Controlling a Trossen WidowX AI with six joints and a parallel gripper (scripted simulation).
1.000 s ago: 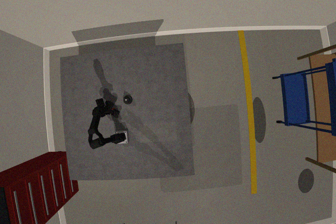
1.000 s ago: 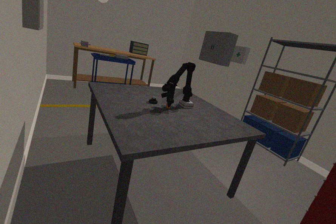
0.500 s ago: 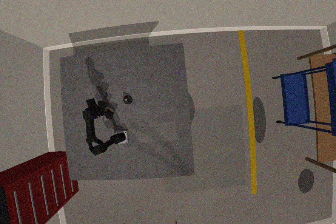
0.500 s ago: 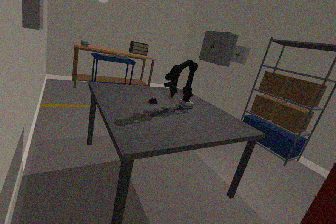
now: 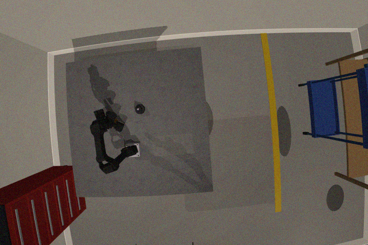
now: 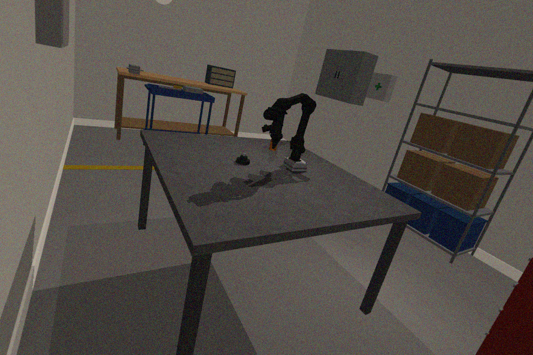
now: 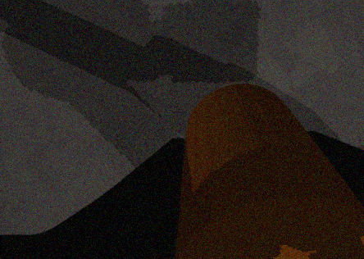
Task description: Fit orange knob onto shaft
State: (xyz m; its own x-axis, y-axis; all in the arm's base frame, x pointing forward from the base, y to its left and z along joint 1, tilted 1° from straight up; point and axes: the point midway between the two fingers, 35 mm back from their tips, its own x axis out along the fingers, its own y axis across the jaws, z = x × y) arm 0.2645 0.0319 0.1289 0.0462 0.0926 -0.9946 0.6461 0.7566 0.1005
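My gripper tip is 30 mm below the orange knob. From my gripper tip the other things lie so: dark round pedestal: 50 mm ahead, 170 mm to the right, 120 mm below.
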